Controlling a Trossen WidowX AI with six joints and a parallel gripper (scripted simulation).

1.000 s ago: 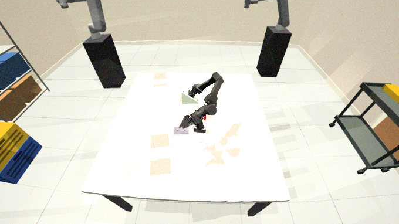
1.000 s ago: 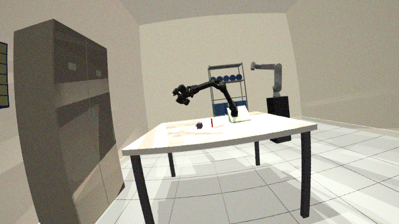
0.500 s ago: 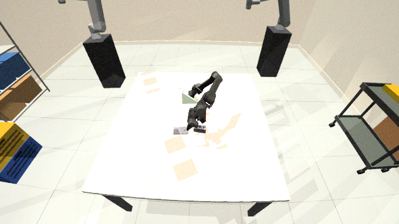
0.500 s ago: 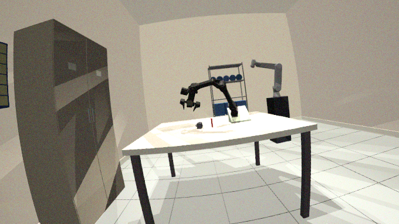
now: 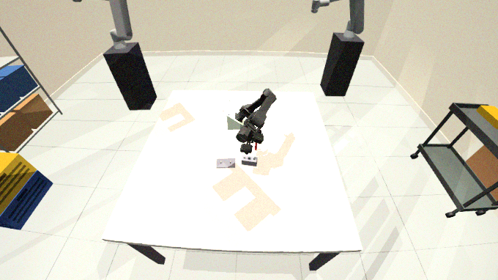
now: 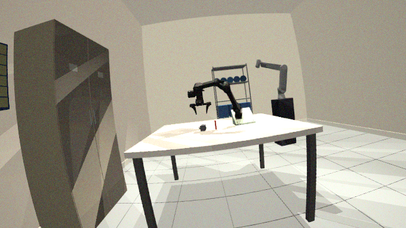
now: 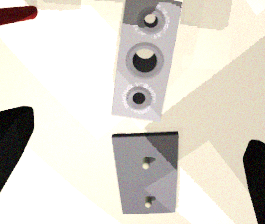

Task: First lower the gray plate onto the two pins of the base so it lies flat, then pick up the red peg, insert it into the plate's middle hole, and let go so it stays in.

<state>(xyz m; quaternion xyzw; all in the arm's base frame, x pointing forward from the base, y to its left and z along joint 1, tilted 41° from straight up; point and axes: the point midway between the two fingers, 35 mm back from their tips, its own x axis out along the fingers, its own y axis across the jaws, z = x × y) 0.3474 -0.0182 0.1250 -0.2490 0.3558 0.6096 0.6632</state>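
Now: gripper tip 10 mm to the right of the gray plate and 110 mm above it. Also, from my gripper tip: red peg 110 mm behind, 50 mm to the left, 110 mm below; then dark base 140 mm to the right, 140 mm below.
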